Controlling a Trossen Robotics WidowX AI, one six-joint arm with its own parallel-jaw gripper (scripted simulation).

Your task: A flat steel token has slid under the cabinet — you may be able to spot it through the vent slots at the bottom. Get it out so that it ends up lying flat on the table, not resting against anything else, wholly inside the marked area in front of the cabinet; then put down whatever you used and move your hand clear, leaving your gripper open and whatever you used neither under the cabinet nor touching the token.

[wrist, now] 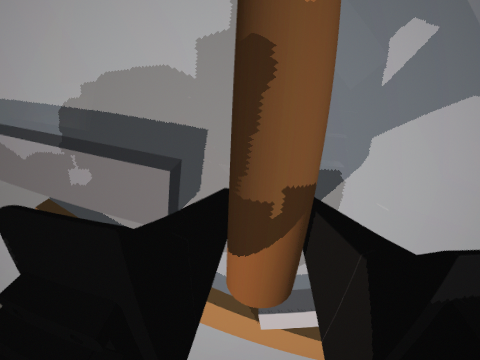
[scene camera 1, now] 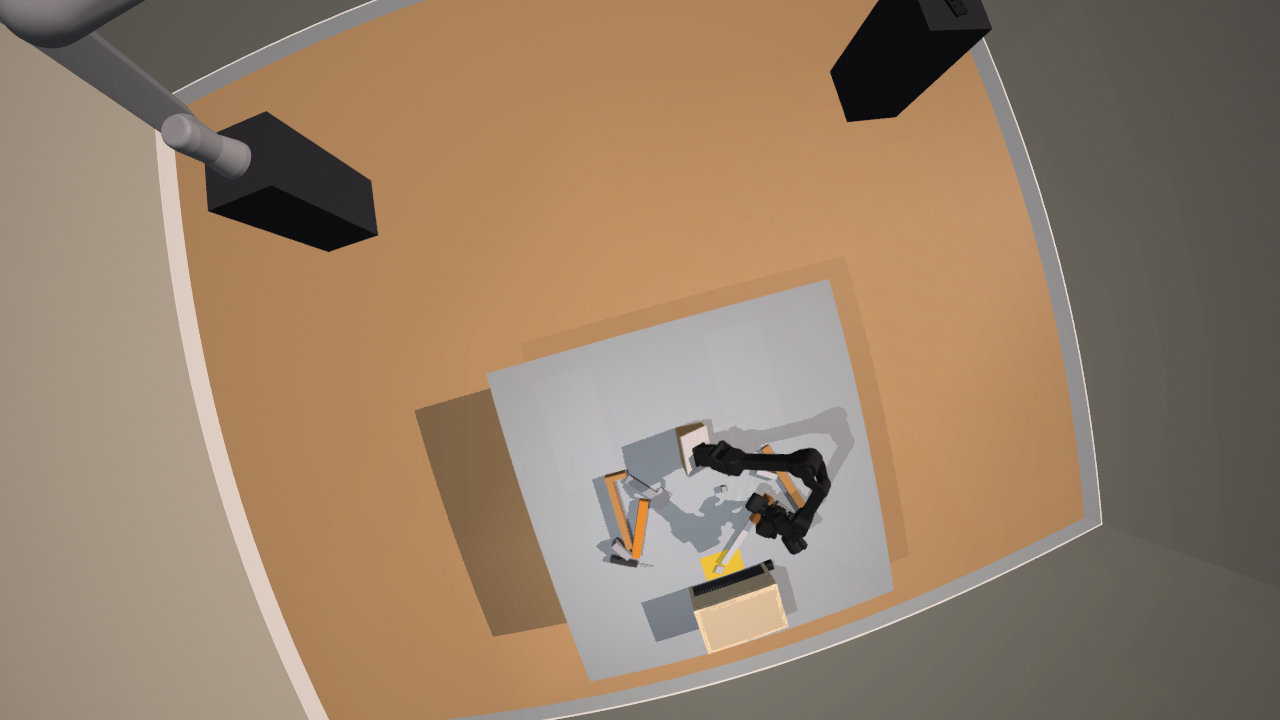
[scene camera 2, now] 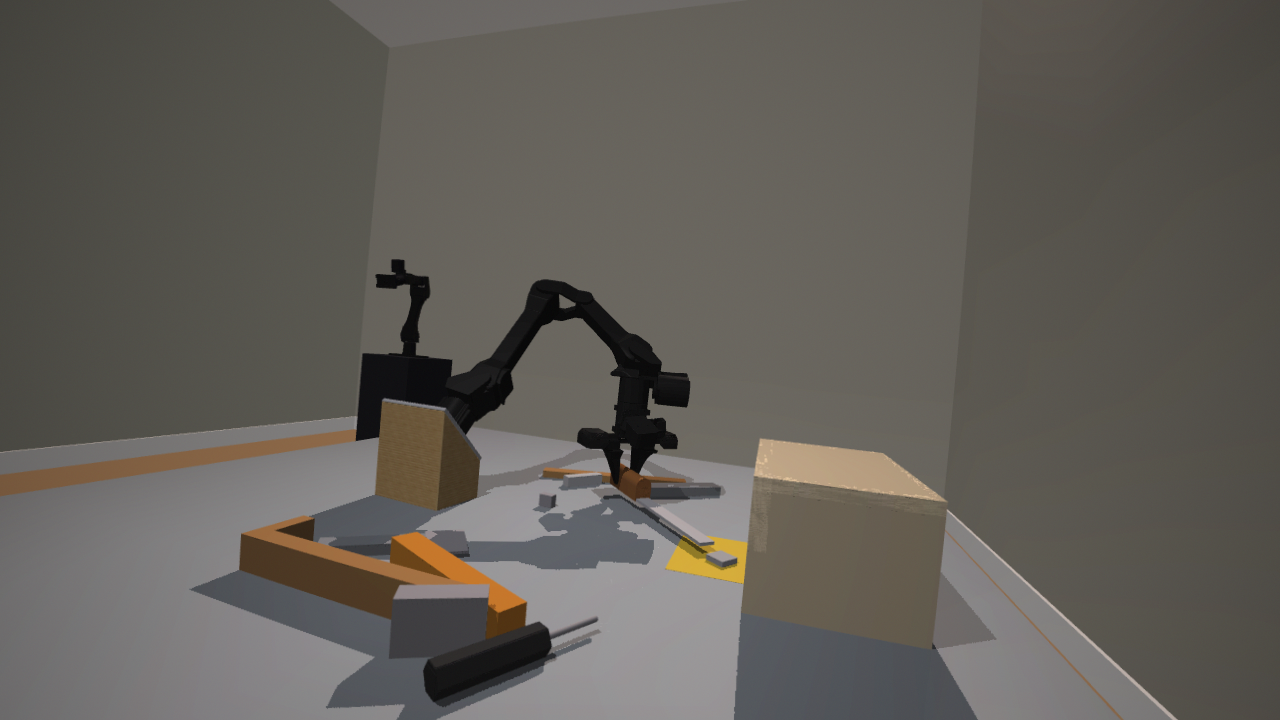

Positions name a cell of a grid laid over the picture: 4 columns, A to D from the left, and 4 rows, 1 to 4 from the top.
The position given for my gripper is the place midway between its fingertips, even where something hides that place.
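Observation:
I can see my gripper (scene camera 2: B3), and the same gripper appears at (wrist: C3) and at (scene camera 1: C3). There is an orange L-shaped frame (scene camera 2: A4), (scene camera 1: B3) in the scene, though in the wrist view that frame is out of frame. A grey bar (scene camera 2: C3), (wrist: B3) is here too.

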